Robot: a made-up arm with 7 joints. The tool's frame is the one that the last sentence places.
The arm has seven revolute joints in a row. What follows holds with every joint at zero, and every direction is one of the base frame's. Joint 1 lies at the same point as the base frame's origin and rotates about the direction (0.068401, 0.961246, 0.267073). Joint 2 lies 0.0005 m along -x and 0.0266 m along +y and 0.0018 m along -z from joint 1 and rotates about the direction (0.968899, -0.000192, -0.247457). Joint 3 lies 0.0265 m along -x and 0.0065 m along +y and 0.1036 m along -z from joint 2 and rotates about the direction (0.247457, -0.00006, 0.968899). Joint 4 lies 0.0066 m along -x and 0.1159 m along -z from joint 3 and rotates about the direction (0.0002, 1, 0.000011). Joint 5 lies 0.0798 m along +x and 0.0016 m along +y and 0.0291 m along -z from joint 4 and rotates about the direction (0.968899, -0.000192, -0.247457). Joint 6 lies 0.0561 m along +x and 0.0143 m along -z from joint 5 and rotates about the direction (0.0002, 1, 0.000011). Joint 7 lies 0.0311 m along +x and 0.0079 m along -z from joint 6 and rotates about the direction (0.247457, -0.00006, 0.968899). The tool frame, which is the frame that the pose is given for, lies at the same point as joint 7; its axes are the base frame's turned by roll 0, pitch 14.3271 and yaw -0.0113 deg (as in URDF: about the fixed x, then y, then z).
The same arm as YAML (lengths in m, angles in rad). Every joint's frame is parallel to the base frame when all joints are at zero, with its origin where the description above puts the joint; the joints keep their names.
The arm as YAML. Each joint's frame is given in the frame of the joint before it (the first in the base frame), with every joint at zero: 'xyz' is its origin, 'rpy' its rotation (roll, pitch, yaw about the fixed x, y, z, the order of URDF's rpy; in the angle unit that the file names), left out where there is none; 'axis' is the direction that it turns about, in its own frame. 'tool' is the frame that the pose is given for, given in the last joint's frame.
units:
  length: m
  angle: rad
joints:
  - name: joint 1
    type: revolute
    origin:
      xyz: [0.0, 0.0, 0.0]
    axis: [0.068403, 0.961235, 0.26711]
  - name: joint 2
    type: revolute
    origin:
      xyz: [-0.0005, 0.0266, -0.0018]
    axis: [0.968889, -0.0002, -0.247497]
  - name: joint 3
    type: revolute
    origin:
      xyz: [-0.0265, 0.0065, -0.1036]
    axis: [0.247497, -0.0001, 0.968889]
  - name: joint 4
    type: revolute
    origin:
      xyz: [-0.0066, 0.0, -0.1159]
    axis: [0.0002, 1.0, 0.0]
  - name: joint 5
    type: revolute
    origin:
      xyz: [0.0798, 0.0016, -0.0291]
    axis: [0.968889, -0.0002, -0.247497]
  - name: joint 6
    type: revolute
    origin:
      xyz: [0.0561, 0.0, -0.0143]
    axis: [0.0002, 1.0, 0.0]
  - name: joint 7
    type: revolute
    origin:
      xyz: [0.0311, 0.0, -0.0079]
    axis: [0.247497, -0.0001, 0.968889]
tool:
  origin:
    xyz: [0.0, 0.0, 0.0]
    rpy: [0.0, 0.2501, -0.0002]

